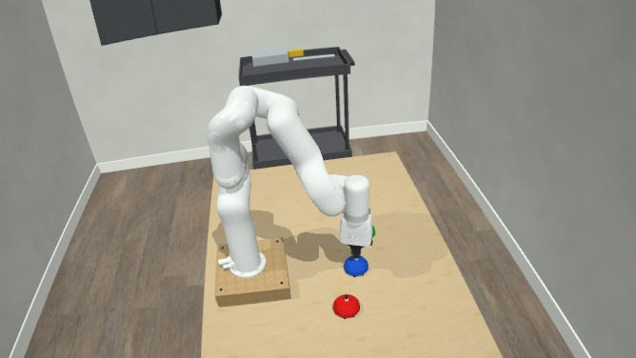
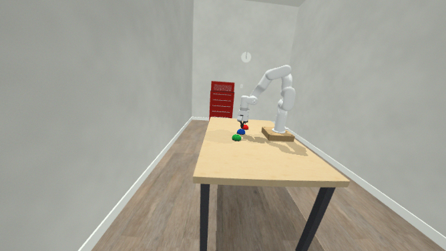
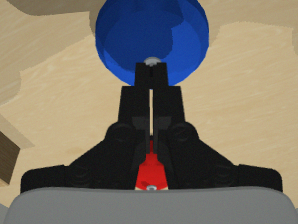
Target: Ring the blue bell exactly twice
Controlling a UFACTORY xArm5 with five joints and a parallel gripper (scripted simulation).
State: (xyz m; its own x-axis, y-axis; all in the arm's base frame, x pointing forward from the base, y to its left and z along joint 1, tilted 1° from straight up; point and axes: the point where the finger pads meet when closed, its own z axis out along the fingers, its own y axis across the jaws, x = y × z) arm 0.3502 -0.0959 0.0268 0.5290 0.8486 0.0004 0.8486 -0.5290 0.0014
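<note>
Now: hand 4 cm above the blue bell. Also, from my hand: green bell: 9 cm ahead, 15 cm to the left, 4 cm below; red bell: 9 cm behind, 15 cm to the right, 4 cm below.
</note>
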